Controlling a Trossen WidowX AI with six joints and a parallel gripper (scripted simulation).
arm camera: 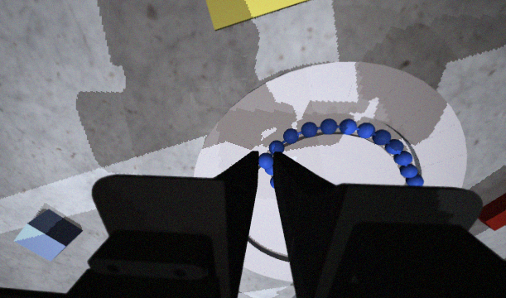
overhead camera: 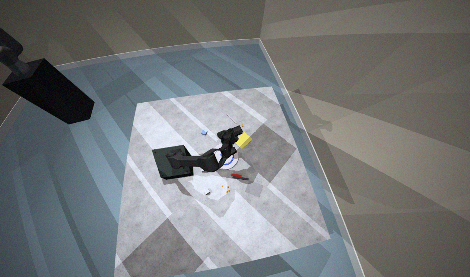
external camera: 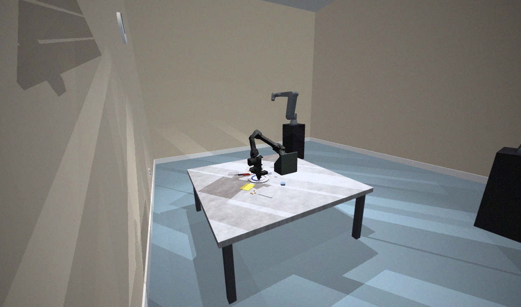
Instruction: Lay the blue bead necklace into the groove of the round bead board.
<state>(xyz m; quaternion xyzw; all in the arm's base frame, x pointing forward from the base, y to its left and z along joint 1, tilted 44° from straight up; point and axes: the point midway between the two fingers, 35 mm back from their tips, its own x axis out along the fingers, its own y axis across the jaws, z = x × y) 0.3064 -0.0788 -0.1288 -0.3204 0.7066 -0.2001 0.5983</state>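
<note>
My gripper tip is 30 mm past the round white bead board, 50 mm to the left of it and 10 mm above it. The rest, counted from my gripper tip: blue block 140 mm behind, 180 mm to the left, 10 mm below; yellow sheet 140 mm ahead, 40 mm to the left, 20 mm below; grey tool 20 mm ahead, 220 mm to the right, 20 mm below.
</note>
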